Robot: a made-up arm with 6 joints.
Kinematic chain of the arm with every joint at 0, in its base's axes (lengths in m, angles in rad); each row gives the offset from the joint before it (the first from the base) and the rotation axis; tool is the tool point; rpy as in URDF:
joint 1: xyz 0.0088 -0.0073 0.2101 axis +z
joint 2: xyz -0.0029 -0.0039 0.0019 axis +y
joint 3: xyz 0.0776 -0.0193 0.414 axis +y
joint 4: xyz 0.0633 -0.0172 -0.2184 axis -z
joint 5: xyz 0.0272 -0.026 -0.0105 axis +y
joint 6: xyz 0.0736 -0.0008 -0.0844 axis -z
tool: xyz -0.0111 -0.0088 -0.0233 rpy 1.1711 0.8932 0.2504
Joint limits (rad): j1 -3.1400..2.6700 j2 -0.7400..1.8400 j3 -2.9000..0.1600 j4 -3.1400..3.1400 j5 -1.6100..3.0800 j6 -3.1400..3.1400
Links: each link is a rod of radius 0.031 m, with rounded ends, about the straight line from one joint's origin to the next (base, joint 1, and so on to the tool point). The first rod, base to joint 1, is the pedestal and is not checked.
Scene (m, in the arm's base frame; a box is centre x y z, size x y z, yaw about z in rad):
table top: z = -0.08
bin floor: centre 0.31 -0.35 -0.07 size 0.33 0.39 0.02 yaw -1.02
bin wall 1: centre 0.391 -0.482 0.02 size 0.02 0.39 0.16 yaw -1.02
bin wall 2: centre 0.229 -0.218 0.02 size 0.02 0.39 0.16 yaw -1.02
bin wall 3: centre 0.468 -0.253 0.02 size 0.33 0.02 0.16 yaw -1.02
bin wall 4: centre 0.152 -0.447 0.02 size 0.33 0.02 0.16 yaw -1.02
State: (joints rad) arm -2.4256 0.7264 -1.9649 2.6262 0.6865 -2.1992
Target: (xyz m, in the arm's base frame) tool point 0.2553 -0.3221 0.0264
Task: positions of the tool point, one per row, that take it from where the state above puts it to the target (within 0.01 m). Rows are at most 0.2 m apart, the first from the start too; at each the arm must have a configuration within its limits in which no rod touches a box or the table.
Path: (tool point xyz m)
1: -0.3796 -0.5373 0.3333
2: -0.2159 -0.5844 0.2959
3: -0.0546 -0.5775 0.2631
4: 0.0861 -0.5227 0.2358
5: 0.1922 -0.4322 0.2152
6: 0.2553 -0.3221 0.2020
7: 0.2617 -0.3292 0.1160
8: 0.2553 -0.3221 0.0264

